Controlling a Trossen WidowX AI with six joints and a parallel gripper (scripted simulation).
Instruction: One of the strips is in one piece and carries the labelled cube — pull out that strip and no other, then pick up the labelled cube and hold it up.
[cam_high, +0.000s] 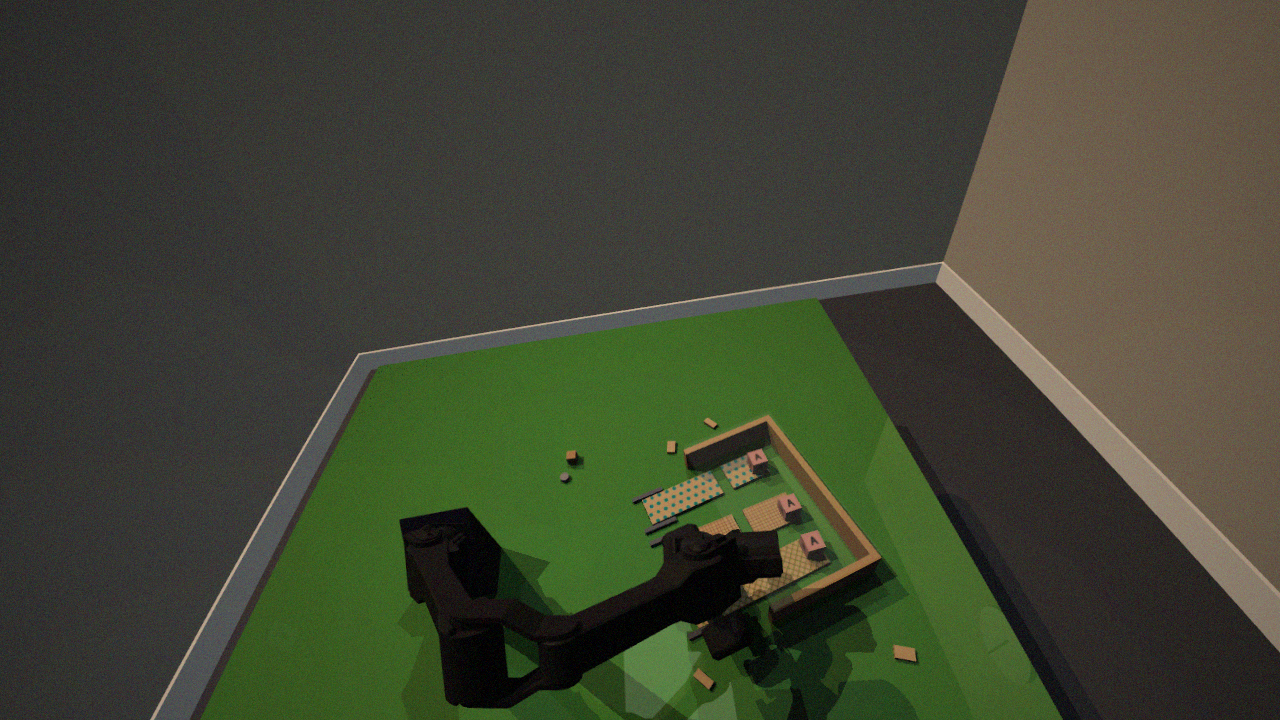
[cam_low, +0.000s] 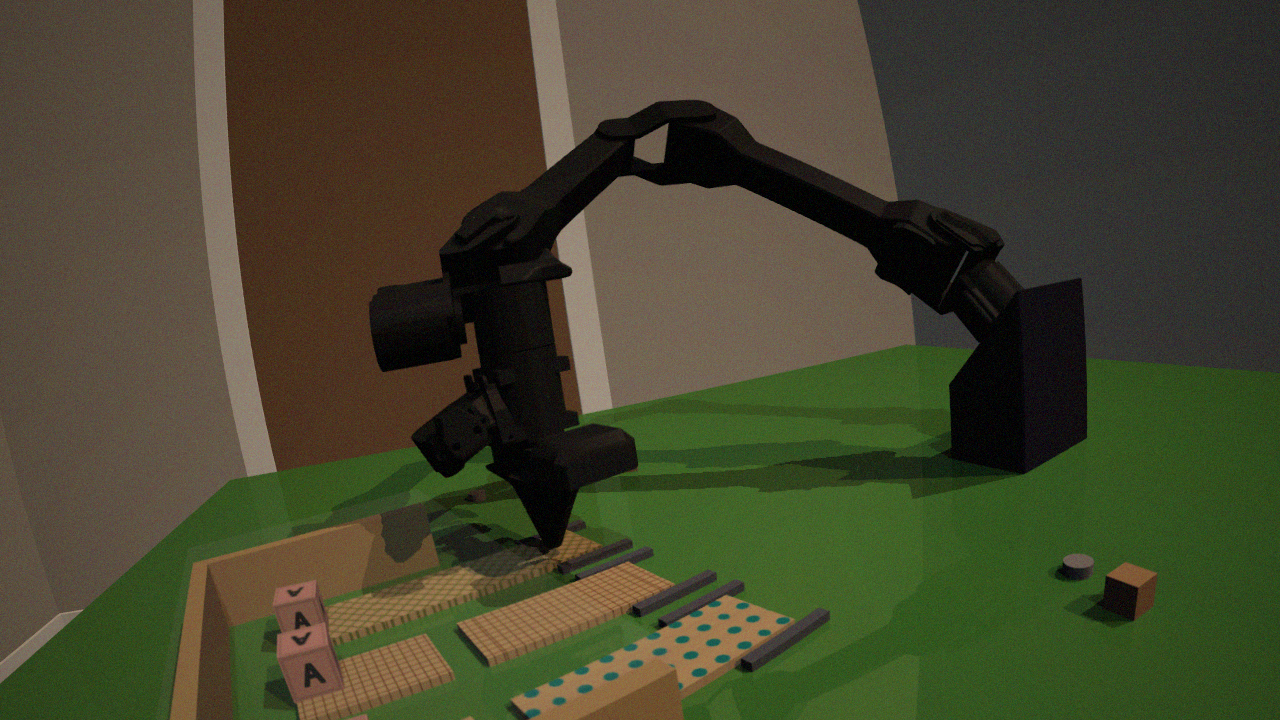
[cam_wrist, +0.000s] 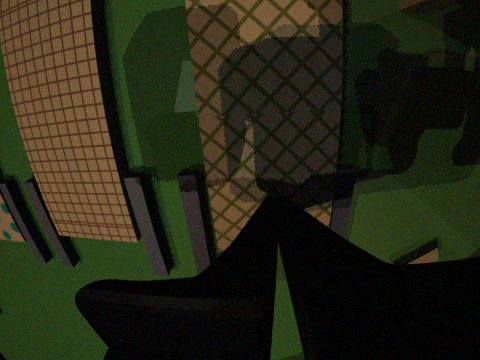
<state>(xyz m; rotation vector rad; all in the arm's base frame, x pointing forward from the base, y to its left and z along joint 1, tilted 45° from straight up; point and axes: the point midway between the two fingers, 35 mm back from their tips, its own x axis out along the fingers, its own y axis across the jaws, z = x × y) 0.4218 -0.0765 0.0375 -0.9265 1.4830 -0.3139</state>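
Right now the cross-hatched strip is 90 mm ahead of my gripper tip and 40 mm to the left of it.
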